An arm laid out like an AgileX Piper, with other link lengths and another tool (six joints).
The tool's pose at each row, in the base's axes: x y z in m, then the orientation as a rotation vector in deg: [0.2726, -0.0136, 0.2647, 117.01, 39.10, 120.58]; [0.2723, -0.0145, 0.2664, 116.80, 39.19, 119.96]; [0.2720, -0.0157, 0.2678, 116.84, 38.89, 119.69]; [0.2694, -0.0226, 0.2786, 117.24, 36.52, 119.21]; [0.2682, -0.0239, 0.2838, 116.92, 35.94, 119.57]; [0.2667, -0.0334, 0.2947, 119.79, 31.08, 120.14]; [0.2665, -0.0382, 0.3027, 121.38, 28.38, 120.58]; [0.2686, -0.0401, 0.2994, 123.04, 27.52, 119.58]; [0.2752, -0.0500, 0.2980, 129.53, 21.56, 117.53]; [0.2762, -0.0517, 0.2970, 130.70, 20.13, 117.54]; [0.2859, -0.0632, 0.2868, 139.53, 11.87, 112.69]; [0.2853, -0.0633, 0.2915, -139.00, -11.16, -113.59]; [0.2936, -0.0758, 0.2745, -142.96, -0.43, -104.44]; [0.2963, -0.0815, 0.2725, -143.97, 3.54, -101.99]
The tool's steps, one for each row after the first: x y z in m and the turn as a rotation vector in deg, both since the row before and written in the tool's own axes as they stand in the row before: [0.0012, 0.0014, -0.0005, -0.23, -0.30, -0.47]; [0.0008, 0.0016, -0.0006, -0.24, -0.20, -0.02]; [0.0072, 0.0100, -0.0043, -1.39, -0.64, 0.72]; [0.0043, 0.0030, -0.0015, -0.40, 0.26, 0.18]; [0.0063, 0.0126, -0.0034, -1.25, -1.04, 3.57]; [0.0059, 0.0071, -0.0012, -0.59, -0.48, 2.08]; [-0.0038, 0.0011, 0.0019, 0.01, -1.20, 0.76]; [-0.0043, 0.0099, 0.0052, -0.54, -3.68, 4.97]; [-0.0013, 0.0016, 0.0009, -0.09, -0.45, 1.23]; [-0.0114, 0.0105, 0.0095, -0.95, -5.85, 6.29]; [0.0044, 0.0004, -0.0016, -0.01, 0.68, 0.58]; [-0.0162, 0.0119, 0.0105, -1.85, -6.02, 7.31]; [-0.0009, 0.0059, 0.0029, -1.08, -1.60, 2.46]
